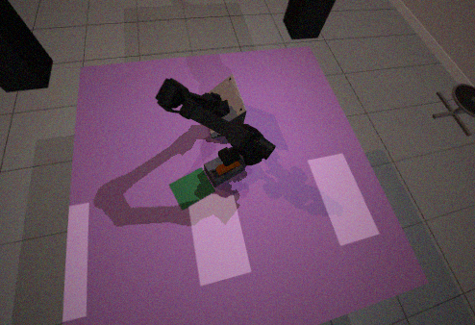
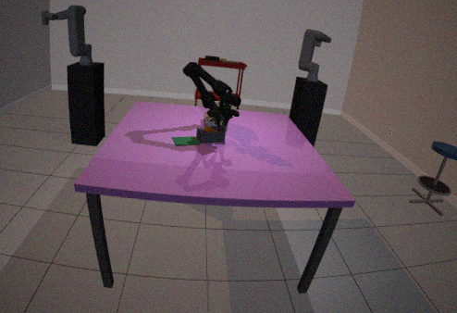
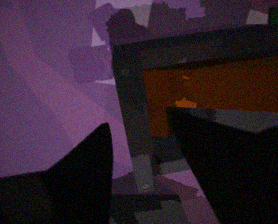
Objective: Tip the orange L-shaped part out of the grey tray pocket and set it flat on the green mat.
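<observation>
The orange L-shaped part lies 10 mm ahead of my gripper tip, 40 mm to the right of it and 40 mm below it. The rest, counted from my gripper tip: green mat (70 mm ahead, 210 mm to the right, 100 mm below).
</observation>
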